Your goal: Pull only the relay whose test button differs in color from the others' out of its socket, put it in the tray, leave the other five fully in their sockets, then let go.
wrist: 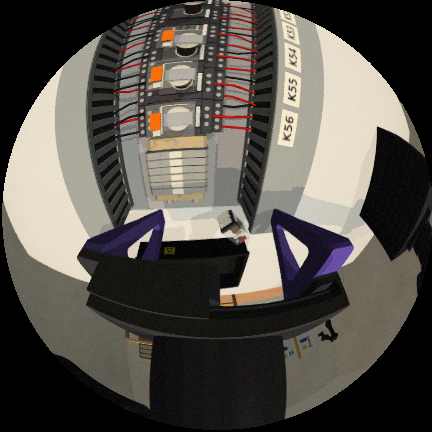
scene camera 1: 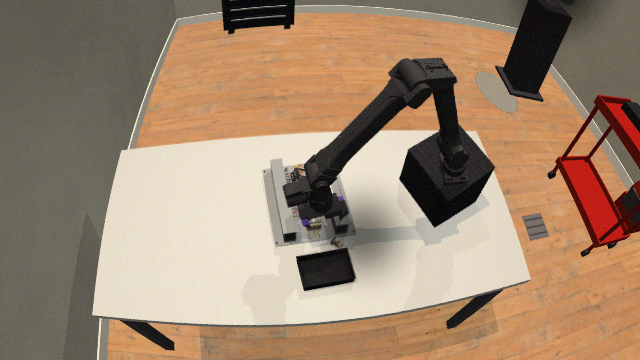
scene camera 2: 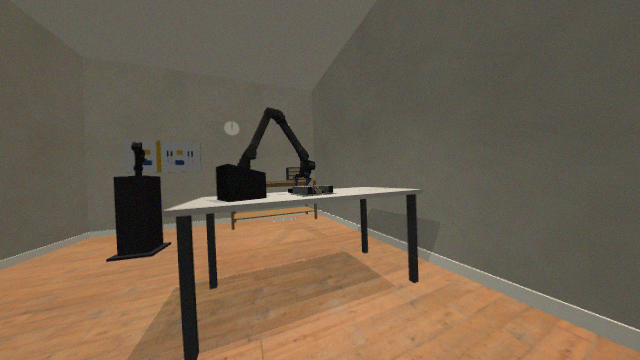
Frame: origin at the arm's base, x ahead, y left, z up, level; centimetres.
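Seen in the pictures: gripper, fingertip midpoint: [wrist: 217, 214] [scene camera 1: 325, 223]; arm's base at its link origin: [scene camera 1: 453, 169] [scene camera 2: 243, 171].
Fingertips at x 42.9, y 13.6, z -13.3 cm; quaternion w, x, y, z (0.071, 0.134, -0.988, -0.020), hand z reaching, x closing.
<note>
Offsets run from my fingertips to a thing's middle. "*": to the spot under its first point.
My gripper [scene camera 1: 323, 210] [scene camera 2: 302, 183] [wrist: 217, 214] is open, its purple fingers wide apart with nothing between them, above the panel {* dx +17.8, dy -3.4, dz -5.4 cm} [scene camera 1: 270, 220] near its tray end. In the wrist view, relays {dx +4.8, dy -6.9, dz -0.9 cm} [wrist: 179, 118] {dx +5.4, dy -9.9, dz -0.9 cm} [wrist: 180, 75] with orange buttons sit in the socket row by labels K56 and K55. Another orange-buttoned relay {dx +5.9, dy -12.9, dz -0.8 cm} [wrist: 187, 42] is farther up; the upper row is cut off. A loose relay {dx -4.0, dy +4.8, dz -4.2 cm} [scene camera 1: 337, 242] [wrist: 232, 225] lies tilted on its side between panel and tray, pins showing and a small red part at one end. The black tray {* dx -0.8, dy +14.5, dz -5.3 cm} [scene camera 1: 326, 270] [wrist: 231, 263] holds no relay that I can see.
Grey slotted wire ducts {dx +14.1, dy -10.2, dz -2.3 cm} [wrist: 106, 165] {dx -2.3, dy -13.8, dz -2.3 cm} [wrist: 254, 165] flank the sockets, with red and black wires between. A terminal block {dx +3.9, dy -3.0, dz -1.0 cm} [wrist: 176, 170] sits at the row's near end. The arm's black base box [scene camera 1: 434, 195] [scene camera 2: 240, 183] stands to the right on the table. A red cart [scene camera 1: 585, 195] stands beyond.
</note>
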